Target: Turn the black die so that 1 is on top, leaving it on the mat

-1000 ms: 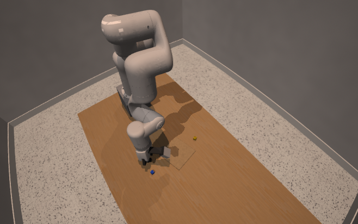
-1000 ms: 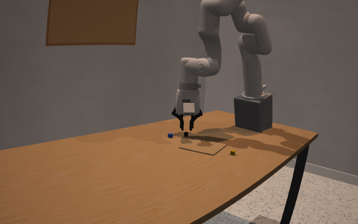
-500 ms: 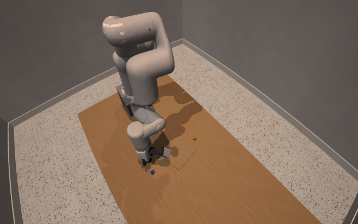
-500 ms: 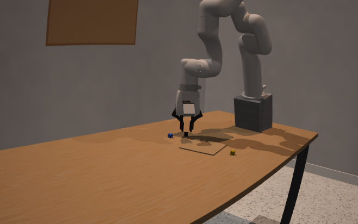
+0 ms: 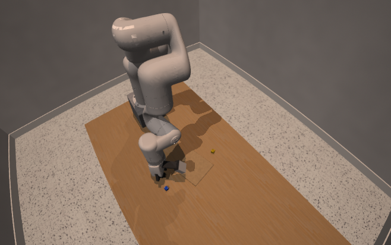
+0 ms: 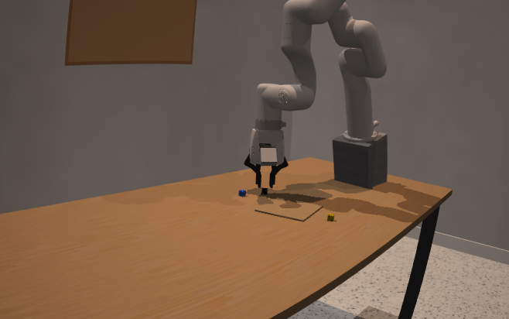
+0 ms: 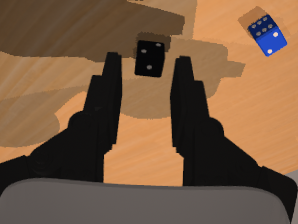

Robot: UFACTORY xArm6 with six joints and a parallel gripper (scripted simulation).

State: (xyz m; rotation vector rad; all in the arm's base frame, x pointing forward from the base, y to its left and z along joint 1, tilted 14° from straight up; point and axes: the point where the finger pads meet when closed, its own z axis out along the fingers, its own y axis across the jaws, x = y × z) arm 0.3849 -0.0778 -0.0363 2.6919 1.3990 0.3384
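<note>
Now: hand 30 mm above the black die. The rest, counted from my hand: yellow die (270 mm to the left, 30 mm below, 10 mm ahead); tan mat (150 mm to the left, 40 mm below, 40 mm ahead); blue die (70 mm ahead, 30 mm below, 20 mm to the right).
</note>
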